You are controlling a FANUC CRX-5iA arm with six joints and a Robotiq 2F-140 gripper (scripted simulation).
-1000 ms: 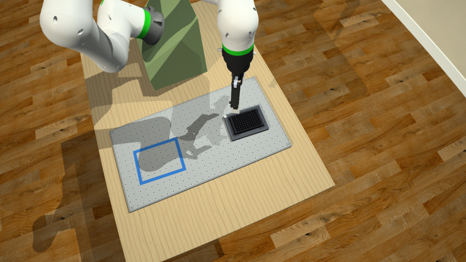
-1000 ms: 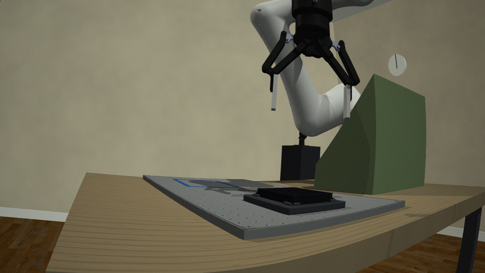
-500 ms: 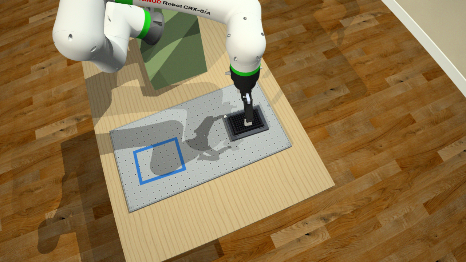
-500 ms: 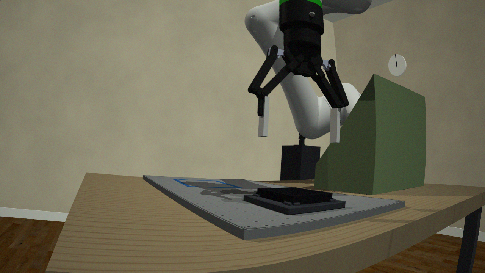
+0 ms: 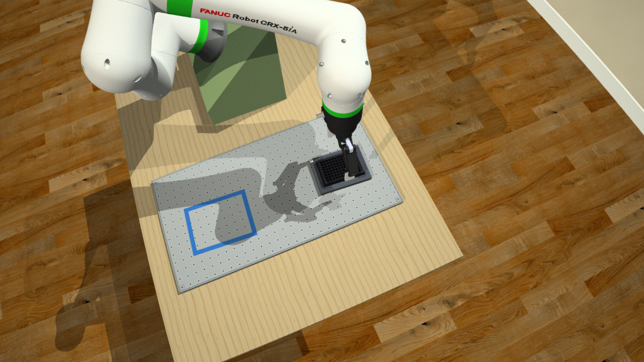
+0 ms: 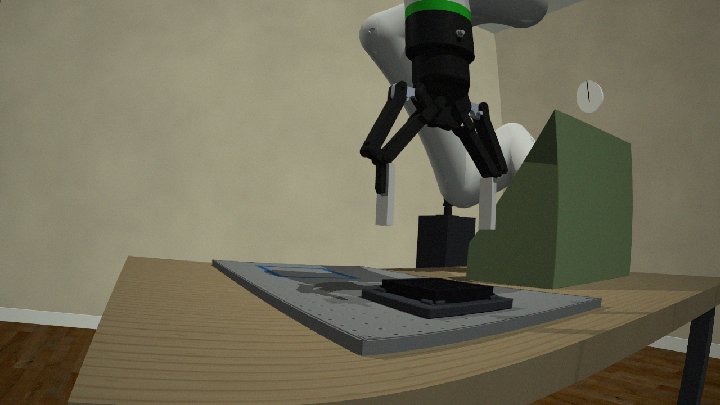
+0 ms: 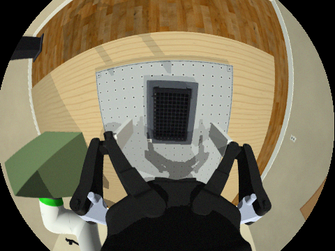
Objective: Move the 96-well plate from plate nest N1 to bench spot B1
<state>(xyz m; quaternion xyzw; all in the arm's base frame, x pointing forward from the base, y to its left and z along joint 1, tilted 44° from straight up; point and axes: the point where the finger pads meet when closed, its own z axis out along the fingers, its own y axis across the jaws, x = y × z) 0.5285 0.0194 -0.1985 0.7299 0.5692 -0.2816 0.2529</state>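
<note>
Right now my hand is 8 cm above the 96-well plate. From my hand the other things lie so: plate nest N1: 10 cm below.
</note>
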